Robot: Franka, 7 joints.
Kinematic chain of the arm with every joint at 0, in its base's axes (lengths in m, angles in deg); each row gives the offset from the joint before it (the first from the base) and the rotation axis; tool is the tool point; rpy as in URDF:
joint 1: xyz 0 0 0.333 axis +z
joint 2: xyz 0 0 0 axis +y
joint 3: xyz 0 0 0.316 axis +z
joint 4: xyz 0.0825 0 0 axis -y
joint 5: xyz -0.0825 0 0.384 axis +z
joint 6: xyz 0 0 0 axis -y
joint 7: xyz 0.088 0 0 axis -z
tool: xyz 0 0 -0.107 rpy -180 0 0
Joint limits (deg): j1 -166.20..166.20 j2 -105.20..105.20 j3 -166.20..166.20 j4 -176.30..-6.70 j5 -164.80..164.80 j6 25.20..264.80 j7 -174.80..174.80
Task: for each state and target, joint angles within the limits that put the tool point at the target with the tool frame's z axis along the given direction. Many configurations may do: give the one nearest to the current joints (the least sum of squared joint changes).
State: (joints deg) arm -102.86 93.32 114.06 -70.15 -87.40 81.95 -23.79
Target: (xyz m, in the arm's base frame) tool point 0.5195 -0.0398 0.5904 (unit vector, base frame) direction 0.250 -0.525 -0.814
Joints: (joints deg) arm -78.68 59.60 121.42 -108.60 -86.57 66.64 -23.79
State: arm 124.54 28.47 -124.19 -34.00 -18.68 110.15 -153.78
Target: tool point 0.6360 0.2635 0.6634 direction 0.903 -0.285 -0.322
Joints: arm 79.49 38.73 -81.72 -83.12 -3.30 154.21 -153.78
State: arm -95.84 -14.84 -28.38 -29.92 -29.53 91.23 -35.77
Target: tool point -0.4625 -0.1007 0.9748 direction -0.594 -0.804 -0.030
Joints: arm -60.20 -37.75 -57.99 -66.69 -20.48 138.73 -35.77
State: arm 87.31 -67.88 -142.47 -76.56 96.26 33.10 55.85
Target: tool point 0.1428 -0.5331 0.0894 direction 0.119 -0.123 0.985
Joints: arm 69.61 -77.01 -152.68 -98.66 107.02 36.61 55.85
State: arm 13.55 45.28 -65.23 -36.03 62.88 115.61 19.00
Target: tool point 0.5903 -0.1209 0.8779 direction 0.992 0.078 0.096
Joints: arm 37.69 19.33 -63.72 -61.04 79.85 153.78 19.00
